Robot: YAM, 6 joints.
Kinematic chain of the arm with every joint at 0, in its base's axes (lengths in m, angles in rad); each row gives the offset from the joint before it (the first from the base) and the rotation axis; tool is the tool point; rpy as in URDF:
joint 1: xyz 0 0 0.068 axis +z
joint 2: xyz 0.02 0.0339 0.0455 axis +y
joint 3: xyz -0.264 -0.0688 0 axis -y
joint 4: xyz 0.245 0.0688 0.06 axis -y
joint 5: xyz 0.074 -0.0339 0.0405 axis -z
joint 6: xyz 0.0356 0 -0.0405 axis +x
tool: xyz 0 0 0 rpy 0 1.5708 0
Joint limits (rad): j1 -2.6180..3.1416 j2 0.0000..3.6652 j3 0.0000..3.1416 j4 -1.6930..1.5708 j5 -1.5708..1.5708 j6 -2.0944..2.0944
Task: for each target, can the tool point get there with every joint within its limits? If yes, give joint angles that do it. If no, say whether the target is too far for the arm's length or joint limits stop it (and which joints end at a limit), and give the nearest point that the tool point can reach.
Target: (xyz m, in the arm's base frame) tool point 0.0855 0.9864 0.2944
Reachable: no: too far | nearest point 0.0549 0.6329 0.2282 | short by 0.361 m
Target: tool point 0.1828 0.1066 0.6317
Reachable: yes | joints 0.5342 1.3776 1.8272 0.6705 0.0385 1.2306
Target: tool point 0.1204 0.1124 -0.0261
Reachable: yes | joints 0.5441 2.3275 0.3172 0.5564 -1.2599 -0.3160
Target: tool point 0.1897 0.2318 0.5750
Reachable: yes | joints 0.8163 1.6751 2.3768 -0.7505 -0.6153 1.5191
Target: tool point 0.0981 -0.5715 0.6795
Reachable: no: too far | nearest point 0.0778 -0.4535 0.5584 | short by 0.170 m
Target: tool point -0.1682 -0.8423 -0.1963
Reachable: no: too far | nearest point -0.1189 -0.5953 -0.1033 | short by 0.268 m
